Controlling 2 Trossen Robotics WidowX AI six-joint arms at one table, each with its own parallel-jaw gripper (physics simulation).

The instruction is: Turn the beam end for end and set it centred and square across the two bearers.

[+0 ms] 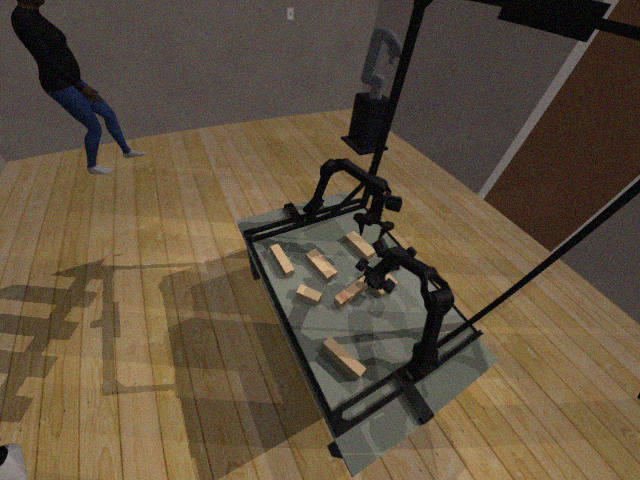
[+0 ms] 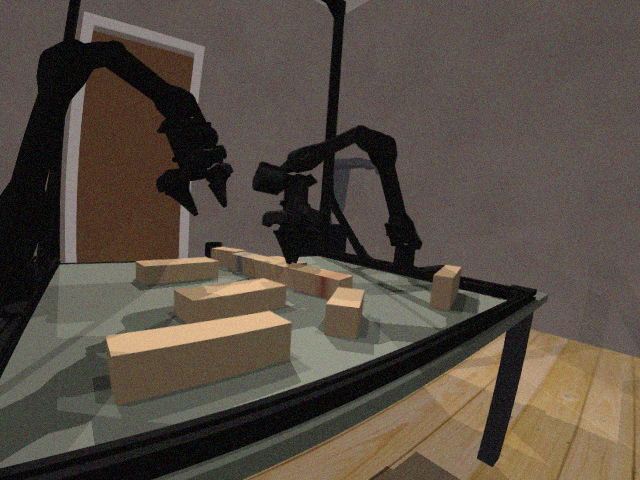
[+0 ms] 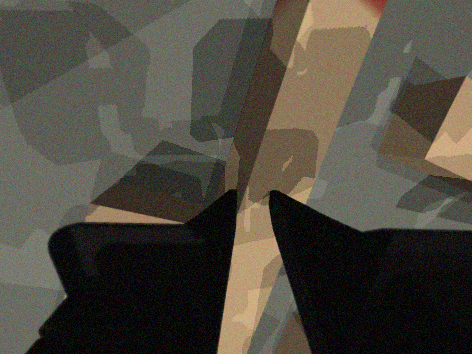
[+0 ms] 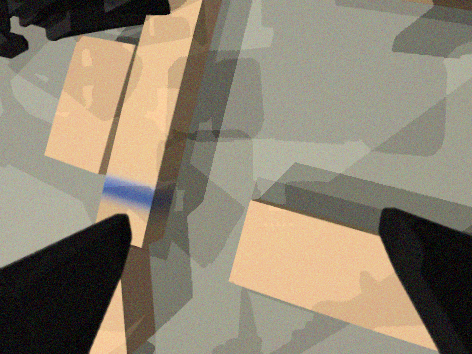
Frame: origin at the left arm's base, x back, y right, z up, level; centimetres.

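Seen in the pictures: left gripper, between the fingertips: [image 1: 366,283] [image 2: 291,264] [image 3: 252,197] [image 4: 157,13]; right gripper, between the fingertips: [image 1: 369,238] [image 2: 211,211] [image 4: 255,223]; left arm's base, origin of its link: [image 1: 416,369] [image 2: 403,267]; right arm's base, origin of its link: [image 1: 310,217] [image 2: 6,297].
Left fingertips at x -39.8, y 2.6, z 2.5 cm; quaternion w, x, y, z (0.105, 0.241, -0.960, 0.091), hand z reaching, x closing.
Note:
Pixels of each thing's top centre, then the offset from my left fingertips to it. Level surfaces: height alone.
- beam, centre of its top: [image 3: 267,222] [image 4: 165,26] [image 2: 283,262] [image 1: 365,280] dy +0.9, dx -1.5, dz +0.4 cm
- grey table, height of its surface: dz -4.4 cm
- shorter block, centre of its top: [image 4: 87,101] [image 2: 283,259] [image 1: 385,283] dy +9.0, dx +3.5, dz -0.6 cm
- flat block, centre of its top: [image 4: 357,278] [image 2: 178,261] [image 1: 360,242] dy +12.2, dx -22.3, dz -0.6 cm
- long block, centre of its top: [image 2: 205,329] [image 1: 281,257] dy -29.2, dx -29.6, dz +0.0 cm
- small block, centre of its top: [image 2: 347,296] [image 1: 309,292] dy -25.7, dx -7.2, dz +0.0 cm
The beam [image 1: 349,292] [image 2: 313,278] [image 3: 312,88] [image 4: 150,105] is a long wooden bar lying low on the grey table [image 1: 375,329] [image 2: 390,305]. It has a red mark at one end and a blue band near the other. My left gripper [image 1: 375,281] [image 2: 290,259] [image 3: 252,197] is shut on the beam near its middle, one finger on each long side. My right gripper [image 1: 371,223] [image 2: 201,197] [image 4: 255,223] is open and empty, hanging above the table near the beam's blue end. A shorter block [image 4: 83,105] lies against the beam there. I cannot tell which blocks are the bearers.
Several loose wooden blocks lie around, among them a flat block [image 1: 360,244] [image 4: 319,253] under the right gripper, a long block [image 1: 282,259] [image 2: 199,352], a small block [image 1: 309,293] [image 2: 344,311] and a block [image 1: 344,357] near the left arm's base. A black rail [image 2: 366,376] edges the table. A person [image 1: 94,129] stands far off.

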